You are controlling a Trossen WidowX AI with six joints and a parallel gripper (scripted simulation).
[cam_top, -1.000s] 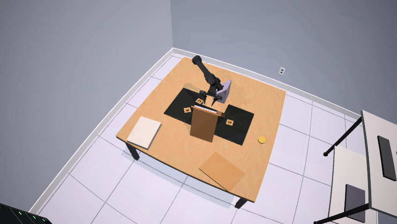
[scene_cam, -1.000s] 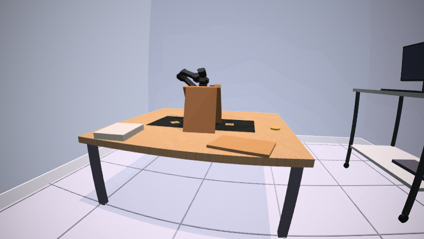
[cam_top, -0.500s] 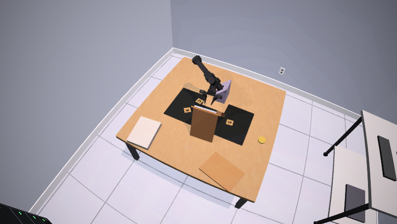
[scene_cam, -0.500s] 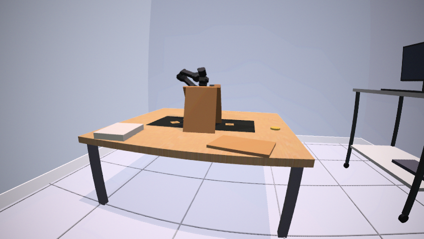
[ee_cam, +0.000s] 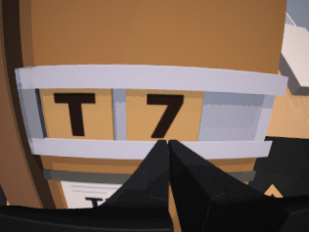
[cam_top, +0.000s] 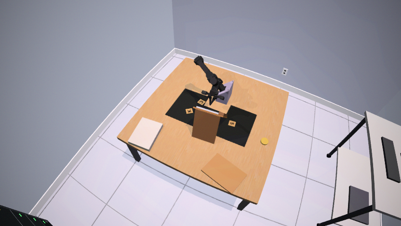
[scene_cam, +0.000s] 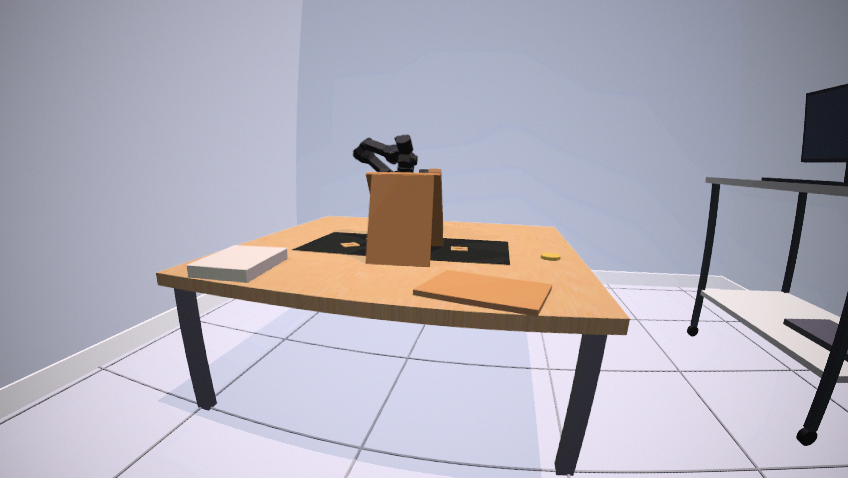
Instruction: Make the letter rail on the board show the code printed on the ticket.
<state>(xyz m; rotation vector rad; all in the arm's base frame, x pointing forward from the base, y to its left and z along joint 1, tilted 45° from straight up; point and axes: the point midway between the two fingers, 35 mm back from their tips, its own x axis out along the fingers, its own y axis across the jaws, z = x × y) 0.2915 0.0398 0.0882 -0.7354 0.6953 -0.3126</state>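
The white ticket is 110 mm below my gripper tip, 50 mm to the left of it and 20 mm behind it. Also, from my gripper tip: thin panel 440 mm ahead, 270 mm to the left, 200 mm below; white slab 460 mm to the right, 340 mm ahead, 190 mm below.
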